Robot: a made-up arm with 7 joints. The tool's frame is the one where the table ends. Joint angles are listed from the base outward.
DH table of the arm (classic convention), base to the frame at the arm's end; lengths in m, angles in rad. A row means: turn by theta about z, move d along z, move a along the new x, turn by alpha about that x. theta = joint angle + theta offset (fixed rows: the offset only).
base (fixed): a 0, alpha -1.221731, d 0, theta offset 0
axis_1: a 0, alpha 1.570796, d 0, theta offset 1.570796
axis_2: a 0, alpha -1.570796, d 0, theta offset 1.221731
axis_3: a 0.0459, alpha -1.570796, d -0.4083, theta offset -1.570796
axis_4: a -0.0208, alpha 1.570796, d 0, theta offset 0
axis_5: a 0, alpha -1.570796, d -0.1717, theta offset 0
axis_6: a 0, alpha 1.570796, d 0, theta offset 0
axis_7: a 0, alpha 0, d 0, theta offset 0
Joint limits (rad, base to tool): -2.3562..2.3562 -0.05..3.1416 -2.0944..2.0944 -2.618..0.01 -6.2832..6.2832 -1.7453..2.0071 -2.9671..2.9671
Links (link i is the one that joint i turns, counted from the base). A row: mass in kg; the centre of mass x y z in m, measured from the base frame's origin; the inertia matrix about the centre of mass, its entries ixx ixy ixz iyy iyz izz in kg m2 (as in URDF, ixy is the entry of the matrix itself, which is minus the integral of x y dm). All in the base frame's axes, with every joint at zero. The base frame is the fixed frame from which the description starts. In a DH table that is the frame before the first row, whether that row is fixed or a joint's. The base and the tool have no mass.
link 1: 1.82; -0.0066 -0.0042 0.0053; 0.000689 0 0 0.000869 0.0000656 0.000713
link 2: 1.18; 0.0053 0.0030 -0.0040; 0.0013 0 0 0.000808 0 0.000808
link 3: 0.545; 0.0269 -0.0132 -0.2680; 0.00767 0 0.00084 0.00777 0 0.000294
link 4: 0.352; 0.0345 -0.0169 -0.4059; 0.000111 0 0 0.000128 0 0.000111
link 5: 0.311; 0.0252 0.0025 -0.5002; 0.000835 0 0 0.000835 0 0.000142
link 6: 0.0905; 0.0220 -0.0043 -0.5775; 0.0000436 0 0 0.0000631 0 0.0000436
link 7: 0.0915; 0.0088 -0.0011 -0.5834; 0.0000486 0 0 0.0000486 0 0.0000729
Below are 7 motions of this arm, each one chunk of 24 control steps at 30 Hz.
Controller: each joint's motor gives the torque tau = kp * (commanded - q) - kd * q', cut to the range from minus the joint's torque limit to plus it. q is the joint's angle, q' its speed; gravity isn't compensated. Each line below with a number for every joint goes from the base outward.
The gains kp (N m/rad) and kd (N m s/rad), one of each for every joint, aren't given. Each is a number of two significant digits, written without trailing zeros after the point. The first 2 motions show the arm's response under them.
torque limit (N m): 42 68 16 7.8 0.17 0.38 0.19
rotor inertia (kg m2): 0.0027 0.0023 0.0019 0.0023 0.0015 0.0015 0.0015
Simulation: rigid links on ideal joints. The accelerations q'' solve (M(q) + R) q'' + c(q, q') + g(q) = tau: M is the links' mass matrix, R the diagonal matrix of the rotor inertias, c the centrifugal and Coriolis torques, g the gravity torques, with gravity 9.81 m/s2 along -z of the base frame. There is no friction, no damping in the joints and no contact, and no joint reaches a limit. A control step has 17 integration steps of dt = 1/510 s. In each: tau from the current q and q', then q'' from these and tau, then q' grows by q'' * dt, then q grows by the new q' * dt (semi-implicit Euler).
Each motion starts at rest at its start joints. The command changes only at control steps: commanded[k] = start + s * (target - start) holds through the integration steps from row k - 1 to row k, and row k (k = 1, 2, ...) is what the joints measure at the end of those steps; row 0 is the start. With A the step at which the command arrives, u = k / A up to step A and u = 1 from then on. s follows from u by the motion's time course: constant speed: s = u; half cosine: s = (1 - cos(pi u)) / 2; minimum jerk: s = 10 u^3 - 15 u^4 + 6 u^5; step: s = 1 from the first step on.
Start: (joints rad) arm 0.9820 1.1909 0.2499 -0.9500 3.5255 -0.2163 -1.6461
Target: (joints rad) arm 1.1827 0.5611 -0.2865 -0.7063 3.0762 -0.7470 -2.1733
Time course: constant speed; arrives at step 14
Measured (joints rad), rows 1 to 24:
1: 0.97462 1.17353 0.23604 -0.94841 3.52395 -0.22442 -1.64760
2: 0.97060 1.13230 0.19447 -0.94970 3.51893 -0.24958 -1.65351
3: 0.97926 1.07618 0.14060 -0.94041 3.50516 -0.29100 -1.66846
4: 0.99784 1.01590 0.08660 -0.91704 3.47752 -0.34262 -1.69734
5: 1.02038 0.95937 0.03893 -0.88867 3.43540 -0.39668 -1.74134
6: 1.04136 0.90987 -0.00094 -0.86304 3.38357 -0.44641 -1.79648
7: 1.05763 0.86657 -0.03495 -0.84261 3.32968 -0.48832 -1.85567
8: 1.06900 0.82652 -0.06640 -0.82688 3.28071 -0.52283 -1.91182
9: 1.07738 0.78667 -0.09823 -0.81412 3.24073 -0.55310 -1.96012
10: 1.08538 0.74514 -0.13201 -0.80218 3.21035 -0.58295 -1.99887
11: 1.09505 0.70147 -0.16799 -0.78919 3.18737 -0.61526 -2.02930
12: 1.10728 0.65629 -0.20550 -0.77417 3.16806 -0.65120 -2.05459
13: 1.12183 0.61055 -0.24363 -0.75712 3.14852 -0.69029 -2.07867
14: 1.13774 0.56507 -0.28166 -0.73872 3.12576 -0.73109 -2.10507
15: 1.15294 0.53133 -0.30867 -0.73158 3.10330 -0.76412 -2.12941
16: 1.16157 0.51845 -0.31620 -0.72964 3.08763 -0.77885 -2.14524
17: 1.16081 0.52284 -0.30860 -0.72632 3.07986 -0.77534 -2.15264
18: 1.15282 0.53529 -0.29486 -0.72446 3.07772 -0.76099 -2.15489
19: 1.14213 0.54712 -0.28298 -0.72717 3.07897 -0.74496 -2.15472
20: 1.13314 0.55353 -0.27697 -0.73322 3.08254 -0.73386 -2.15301
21: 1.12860 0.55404 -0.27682 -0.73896 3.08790 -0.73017 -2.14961
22: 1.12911 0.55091 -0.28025 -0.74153 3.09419 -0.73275 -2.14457
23: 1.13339 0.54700 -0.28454 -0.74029 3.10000 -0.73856 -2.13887
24: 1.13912 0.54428 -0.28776 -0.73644 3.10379 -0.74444 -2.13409
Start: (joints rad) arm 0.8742 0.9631 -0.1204 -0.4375 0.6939 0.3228 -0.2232
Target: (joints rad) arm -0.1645 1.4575 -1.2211 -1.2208 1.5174 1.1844 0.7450
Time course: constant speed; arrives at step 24
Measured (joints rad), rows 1 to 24:
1: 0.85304 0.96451 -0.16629 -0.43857 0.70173 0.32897 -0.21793
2: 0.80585 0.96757 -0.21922 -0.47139 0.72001 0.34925 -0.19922
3: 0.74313 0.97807 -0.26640 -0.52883 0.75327 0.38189 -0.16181
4: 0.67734 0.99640 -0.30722 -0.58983 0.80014 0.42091 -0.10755
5: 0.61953 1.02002 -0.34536 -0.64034 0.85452 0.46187 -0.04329
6: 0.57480 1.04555 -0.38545 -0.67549 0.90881 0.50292 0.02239
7: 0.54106 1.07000 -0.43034 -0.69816 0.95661 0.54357 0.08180
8: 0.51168 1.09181 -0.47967 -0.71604 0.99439 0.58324 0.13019
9: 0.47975 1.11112 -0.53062 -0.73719 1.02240 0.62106 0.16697
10: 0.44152 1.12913 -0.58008 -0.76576 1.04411 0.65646 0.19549
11: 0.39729 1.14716 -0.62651 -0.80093 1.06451 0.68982 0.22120
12: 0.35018 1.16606 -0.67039 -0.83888 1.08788 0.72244 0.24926
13: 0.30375 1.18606 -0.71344 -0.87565 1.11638 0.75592 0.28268
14: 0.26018 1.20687 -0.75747 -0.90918 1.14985 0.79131 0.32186
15: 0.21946 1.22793 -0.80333 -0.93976 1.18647 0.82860 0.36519
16: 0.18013 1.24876 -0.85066 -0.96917 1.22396 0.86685 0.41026
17: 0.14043 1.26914 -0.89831 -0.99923 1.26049 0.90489 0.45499
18: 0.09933 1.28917 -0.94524 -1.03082 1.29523 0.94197 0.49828
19: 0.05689 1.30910 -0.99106 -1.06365 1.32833 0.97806 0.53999
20: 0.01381 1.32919 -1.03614 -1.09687 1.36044 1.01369 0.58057
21: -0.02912 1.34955 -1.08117 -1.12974 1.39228 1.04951 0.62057
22: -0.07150 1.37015 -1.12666 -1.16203 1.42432 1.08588 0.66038
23: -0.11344 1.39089 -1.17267 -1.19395 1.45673 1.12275 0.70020
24: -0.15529 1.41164 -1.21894 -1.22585 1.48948 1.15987 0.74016
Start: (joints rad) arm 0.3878 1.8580 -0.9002 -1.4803 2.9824 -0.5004 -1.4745
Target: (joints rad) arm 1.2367 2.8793 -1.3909 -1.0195 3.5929 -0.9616 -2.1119
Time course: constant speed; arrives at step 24
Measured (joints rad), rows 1 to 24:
1: 0.41330 1.86351 -0.90800 -1.48688 2.98919 -0.50634 -1.47256
2: 0.45268 1.88231 -0.94255 -1.48778 3.01023 -0.52112 -1.46912
3: 0.49314 1.91556 -0.97875 -1.47213 3.04290 -0.54224 -1.47091
4: 0.52886 1.95971 -0.99993 -1.44644 3.07981 -0.56711 -1.48468
5: 0.56186 2.00999 -1.00984 -1.41943 3.11513 -0.59292 -1.51201
6: 0.59559 2.06126 -1.01954 -1.39483 3.14629 -0.61696 -1.54984
7: 0.63107 2.10980 -1.03443 -1.37359 3.17292 -0.63774 -1.59316
8: 0.66764 2.15457 -1.05310 -1.35571 3.19622 -0.65546 -1.63665
9: 0.70461 2.19680 -1.07272 -1.34007 3.21829 -0.67135 -1.67585
10: 0.74167 2.23843 -1.09194 -1.32466 3.24121 -0.68694 -1.70831
11: 0.77871 2.28083 -1.11063 -1.30780 3.26606 -0.70348 -1.73409
12: 0.81570 2.32444 -1.12903 -1.28902 3.29281 -0.72160 -1.75529
13: 0.85270 2.36901 -1.14734 -1.26884 3.32067 -0.74123 -1.77485
14: 0.88975 2.41402 -1.16573 -1.24809 3.34869 -0.76178 -1.79545
15: 0.92689 2.45901 -1.18432 -1.22738 3.37612 -0.78250 -1.81876
16: 0.96412 2.50378 -1.20314 -1.20692 3.40260 -0.80281 -1.84533
17: 1.00142 2.54829 -1.22218 -1.18661 3.42810 -0.82249 -1.87474
18: 1.03875 2.59267 -1.24140 -1.16623 3.45279 -0.84166 -1.90605
19: 1.07609 2.63704 -1.26076 -1.14562 3.47691 -0.86063 -1.93819
20: 1.11344 2.68147 -1.28026 -1.12466 3.50070 -0.87971 -1.97029
21: 1.15080 2.72597 -1.29987 -1.10339 3.52431 -0.89911 -2.00177
22: 1.18817 2.77051 -1.31961 -1.08186 3.54788 -0.91882 -2.03243
23: 1.22555 2.81504 -1.33947 -1.06018 3.57144 -0.93873 -2.06231
24: 1.26293 2.85951 -1.35944 -1.03841 3.59504 -0.95867 -2.09162

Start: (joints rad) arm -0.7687 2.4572 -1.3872 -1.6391 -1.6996 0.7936 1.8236
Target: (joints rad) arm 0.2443 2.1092 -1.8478 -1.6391 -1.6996 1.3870 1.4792
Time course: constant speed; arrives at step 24
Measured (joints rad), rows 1 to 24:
1: -0.74193 2.44827 -1.41641 -1.64304 -1.70123 0.80202 1.81852
2: -0.70080 2.42725 -1.44941 -1.65359 -1.69924 0.81976 1.81348
3: -0.65661 2.40259 -1.46738 -1.66489 -1.69323 0.84505 1.81175
4: -0.61274 2.38047 -1.47985 -1.67220 -1.68734 0.87594 1.81071
5: -0.56984 2.36267 -1.49551 -1.67414 -1.68412 0.90877 1.80696
6: -0.52743 2.34805 -1.51438 -1.67248 -1.68355 0.93962 1.79851
7: -0.48499 2.33465 -1.53336 -1.66987 -1.68468 0.96645 1.78485
8: -0.44243 2.32095 -1.55106 -1.66808 -1.68682 0.98962 1.76674
9: -0.39987 2.30631 -1.56794 -1.66756 -1.68957 1.01099 1.74597
10: -0.35739 2.29085 -1.58478 -1.66793 -1.69258 1.03251 1.72470
11: -0.31499 2.27503 -1.60182 -1.66857 -1.69548 1.05542 1.70479
12: -0.27266 2.25931 -1.61900 -1.66902 -1.69796 1.07995 1.68728
13: -0.23038 2.24389 -1.63623 -1.66908 -1.69985 1.10560 1.67224
14: -0.18814 2.22877 -1.65347 -1.66881 -1.70117 1.13158 1.65908
15: -0.14593 2.21385 -1.67071 -1.66838 -1.70204 1.15725 1.64688
16: -0.10376 2.19901 -1.68793 -1.66791 -1.70267 1.18228 1.63475
17: -0.06164 2.18419 -1.70513 -1.66748 -1.70326 1.20671 1.62206
18: -0.01956 2.16937 -1.72232 -1.66707 -1.70398 1.23078 1.60850
19: 0.02249 2.15458 -1.73952 -1.66665 -1.70491 1.25481 1.59403
20: 0.06450 2.13984 -1.75675 -1.66619 -1.70608 1.27901 1.57886
21: 0.10648 2.12519 -1.77402 -1.66567 -1.70742 1.30344 1.56325
22: 0.14843 2.11063 -1.79134 -1.66511 -1.70886 1.32806 1.54750
23: 0.19036 2.09614 -1.80870 -1.66450 -1.71030 1.35274 1.53184
24: 0.23226 2.08172 -1.82611 -1.66387 -1.71166 1.37738 1.51639

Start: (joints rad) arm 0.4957 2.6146 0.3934 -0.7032 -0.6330 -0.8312 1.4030
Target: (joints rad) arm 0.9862 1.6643 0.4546 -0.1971 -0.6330 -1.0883 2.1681
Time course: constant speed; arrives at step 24
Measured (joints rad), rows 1 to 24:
1: 0.51136 2.60048 0.40923 -0.69796 -0.63603 -0.83262 1.40739
2: 0.54317 2.56756 0.40925 -0.69105 -0.63833 -0.83804 1.42194
3: 0.57878 2.52012 0.39799 -0.68157 -0.63633 -0.85045 1.44975
4: 0.60804 2.46638 0.38537 -0.66502 -0.62840 -0.86893 1.49082
5: 0.62778 2.41415 0.37864 -0.63874 -0.61651 -0.88895 1.54113
6: 0.64230 2.36793 0.37953 -0.60642 -0.60512 -0.90539 1.59389
7: 0.65746 2.32795 0.38512 -0.57670 -0.59814 -0.91579 1.64257
8: 0.67548 2.29150 0.39153 -0.55477 -0.59674 -0.92152 1.68355
9: 0.69524 2.25545 0.39663 -0.53822 -0.59951 -0.92602 1.71657
10: 0.71507 2.21791 0.40012 -0.52153 -0.60420 -0.93229 1.74353
11: 0.73437 2.17845 0.40247 -0.50166 -0.60903 -0.94151 1.76709
12: 0.75333 2.13764 0.40427 -0.47925 -0.61300 -0.95313 1.78979
13: 0.77221 2.09635 0.40603 -0.45629 -0.61573 -0.96579 1.81358
14: 0.79101 2.05532 0.40810 -0.43397 -0.61716 -0.97821 1.83970
15: 0.80970 2.01490 0.41065 -0.41236 -0.61747 -0.98964 1.86851
16: 0.82829 1.97509 0.41360 -0.39114 -0.61702 -0.99994 1.89966
17: 0.84686 1.93565 0.41674 -0.37007 -0.61624 -1.00947 1.93234
18: 0.86545 1.89630 0.41987 -0.34901 -0.61554 -1.01874 1.96561
19: 0.88407 1.85688 0.42292 -0.32788 -0.61518 -1.02820 1.99864
20: 0.90273 1.81733 0.42589 -0.30668 -0.61529 -1.03805 2.03090
21: 0.92141 1.77769 0.42882 -0.28544 -0.61585 -1.04830 2.06217
22: 0.94011 1.73806 0.43176 -0.26425 -0.61677 -1.05877 2.09254
23: 0.95881 1.69850 0.43473 -0.24316 -0.61786 -1.06928 2.12231
24: 0.97749 1.65902 0.43775 -0.22220 -0.61898 -1.07967 2.15184

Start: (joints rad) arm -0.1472 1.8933 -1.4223 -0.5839 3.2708 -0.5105 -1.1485
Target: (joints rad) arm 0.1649 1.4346 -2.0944 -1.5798 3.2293 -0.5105 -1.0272
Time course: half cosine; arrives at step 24
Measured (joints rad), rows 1 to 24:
1: -0.14604 1.88343 -1.42604 -0.58753 3.27114 -0.51117 -1.14878
2: -0.14232 1.86527 -1.43390 -0.61320 3.27341 -0.51294 -1.14747
3: -0.13623 1.84587 -1.44637 -0.64932 3.27977 -0.51312 -1.14113
4: -0.12769 1.82811 -1.46398 -0.68476 3.28932 -0.51108 -1.12959
5: -0.11679 1.81218 -1.48664 -0.71848 3.29863 -0.50848 -1.11567
6: -0.10377 1.79631 -1.51388 -0.75399 3.30425 -0.50731 -1.10281
7: -0.08890 1.77820 -1.54510 -0.79511 3.30436 -0.50848 -1.09320
8: -0.07250 1.75631 -1.57964 -0.84387 3.29932 -0.51155 -1.08710
9: -0.05487 1.73033 -1.61678 -0.90005 3.29103 -0.51526 -1.08317
10: -0.03630 1.70106 -1.65586 -0.96178 3.28193 -0.51831 -1.07938
11: -0.01706 1.66987 -1.69630 -1.02648 3.27402 -0.52002 -1.07400
12: 0.00256 1.63815 -1.73758 -1.09179 3.26834 -0.52045 -1.06625
13: 0.02231 1.60696 -1.77917 -1.15603 3.26482 -0.52017 -1.05642
14: 0.04186 1.57688 -1.82047 -1.21819 3.26274 -0.51989 -1.04554
15: 0.06087 1.54822 -1.86075 -1.27771 3.26109 -0.52004 -1.03491
16: 0.07898 1.52115 -1.89923 -1.33411 3.25910 -0.52068 -1.02557
17: 0.09582 1.49590 -1.93513 -1.38677 3.25637 -0.52157 -1.01811
18: 0.11106 1.47278 -1.96773 -1.43489 3.25293 -0.52234 -1.01260
19: 0.12442 1.45221 -1.99646 -1.47760 3.24911 -0.52270 -1.00876
20: 0.13567 1.43456 -2.02085 -1.51405 3.24535 -0.52257 -1.00614
21: 0.14465 1.42018 -2.04053 -1.54357 3.24207 -0.52205 -1.00433
22: 0.15121 1.40929 -2.05517 -1.56563 3.23953 -0.52136 -1.00302
23: 0.15526 1.40207 -2.06450 -1.57986 3.23787 -0.52075 -1.00209
24: 0.15672 1.39857 -2.06833 -1.58604 3.23709 -0.52036 -1.00153

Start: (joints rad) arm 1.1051 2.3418 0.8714 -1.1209 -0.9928 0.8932 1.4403
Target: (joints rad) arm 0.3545 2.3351 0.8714 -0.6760 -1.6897 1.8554 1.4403
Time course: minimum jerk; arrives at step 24
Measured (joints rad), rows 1 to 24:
1: 1.11679 2.34119 0.86535 -1.12876 -0.99308 0.89461 1.44011
2: 1.13038 2.33903 0.84695 -1.14401 -0.99007 0.89761 1.44480
3: 1.13185 2.33522 0.83386 -1.15102 -0.98241 0.90232 1.45717
4: 1.11811 2.33179 0.83129 -1.14350 -0.97426 0.91200 1.47339
5: 1.09287 2.33041 0.83577 -1.12612 -0.97264 0.93096 1.48706
6: 1.06055 2.33097 0.84153 -1.10585 -0.98326 0.96227 1.49387
7: 1.02314 2.33217 0.84513 -1.08527 -1.00822 1.00662 1.49326
8: 0.98052 2.33271 0.84632 -1.06266 -1.04641 1.06267 1.48719
9: 0.93209 2.33206 0.84652 -1.03553 -1.09507 1.12805 1.47822
10: 0.87808 2.33043 0.84705 -1.00321 -1.15108 1.20020 1.46825
11: 0.81983 2.32838 0.84835 -0.96694 -1.21161 1.27674 1.45834
12: 0.75936 2.32637 0.85013 -0.92881 -1.27424 1.35547 1.44901
13: 0.69874 2.32454 0.85191 -0.89062 -1.33687 1.43434 1.44052
14: 0.63975 2.32284 0.85339 -0.85348 -1.39775 1.51133 1.43305
15: 0.58394 2.32115 0.85452 -0.81807 -1.45538 1.58451 1.42667
16: 0.53268 2.31942 0.85532 -0.78500 -1.50853 1.65200 1.42132
17: 0.48723 2.31767 0.85582 -0.75504 -1.55615 1.71211 1.41692
18: 0.44864 2.31598 0.85603 -0.72904 -1.59736 1.76339 1.41333
19: 0.41763 2.31445 0.85593 -0.70772 -1.63144 1.80479 1.41048
20: 0.39448 2.31318 0.85555 -0.69154 -1.65788 1.83578 1.40829
21: 0.37895 2.31222 0.85496 -0.68055 -1.67653 1.85642 1.40676
22: 0.37026 2.31160 0.85419 -0.67439 -1.68760 1.86747 1.40586
23: 0.36702 2.31128 0.85326 -0.67231 -1.69185 1.87046 1.40556
24: 0.36719 2.31116 0.85215 -0.67311 -1.69056 1.86774 1.40580

